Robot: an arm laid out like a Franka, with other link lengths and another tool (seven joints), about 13 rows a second.
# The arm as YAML. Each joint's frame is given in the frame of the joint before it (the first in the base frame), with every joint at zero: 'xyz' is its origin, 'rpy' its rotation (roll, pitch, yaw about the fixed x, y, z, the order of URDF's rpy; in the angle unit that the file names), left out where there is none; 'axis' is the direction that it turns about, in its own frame. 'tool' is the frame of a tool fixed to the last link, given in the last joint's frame.
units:
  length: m
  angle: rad
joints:
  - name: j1
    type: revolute
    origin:
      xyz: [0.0, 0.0, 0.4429]
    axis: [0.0, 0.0, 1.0]
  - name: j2
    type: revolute
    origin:
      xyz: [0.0, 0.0, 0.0]
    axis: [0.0, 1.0, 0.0]
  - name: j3
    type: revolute
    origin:
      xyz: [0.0, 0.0, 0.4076]
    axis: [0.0, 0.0, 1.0]
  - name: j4
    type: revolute
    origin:
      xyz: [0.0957, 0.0, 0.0]
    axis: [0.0, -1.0, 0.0]
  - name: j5
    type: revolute
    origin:
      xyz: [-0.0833, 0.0, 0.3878]
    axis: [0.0, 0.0, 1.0]
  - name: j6
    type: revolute
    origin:
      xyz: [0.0, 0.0, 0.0]
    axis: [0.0, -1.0, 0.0]
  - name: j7
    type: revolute
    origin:
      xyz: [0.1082, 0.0, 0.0]
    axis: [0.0, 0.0, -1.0]
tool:
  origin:
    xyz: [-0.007, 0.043, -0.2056]
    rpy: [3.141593, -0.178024, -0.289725]
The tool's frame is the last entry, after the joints.
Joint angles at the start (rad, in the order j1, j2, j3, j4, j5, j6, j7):
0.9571, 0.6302, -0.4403, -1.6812, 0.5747, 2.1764, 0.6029
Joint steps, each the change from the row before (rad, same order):
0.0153, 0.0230, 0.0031, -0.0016, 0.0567, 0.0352, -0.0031
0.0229, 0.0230, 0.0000, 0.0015, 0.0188, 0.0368, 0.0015
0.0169, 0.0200, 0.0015, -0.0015, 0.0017, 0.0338, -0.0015
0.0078, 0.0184, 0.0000, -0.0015, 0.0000, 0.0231, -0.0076
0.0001, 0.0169, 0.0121, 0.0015, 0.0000, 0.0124, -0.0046
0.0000, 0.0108, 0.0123, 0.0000, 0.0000, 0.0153, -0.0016
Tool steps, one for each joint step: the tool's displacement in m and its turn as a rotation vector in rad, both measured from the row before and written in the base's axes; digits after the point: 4 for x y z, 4 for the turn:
-0.0031, 0.0144, -0.0121, 0.0299, -0.0014, -0.0225
-0.0049, 0.0144, -0.0120, 0.0023, -0.0176, 0.0016
-0.0043, 0.0092, -0.0123, -0.0087, -0.0193, 0.0108
-0.0014, 0.0025, -0.0121, -0.0108, -0.0127, 0.0102
-0.0046, 0.0048, -0.0127, -0.0061, 0.0019, 0.0117
-0.0039, 0.0051, -0.0084, -0.0012, -0.0022, 0.0078

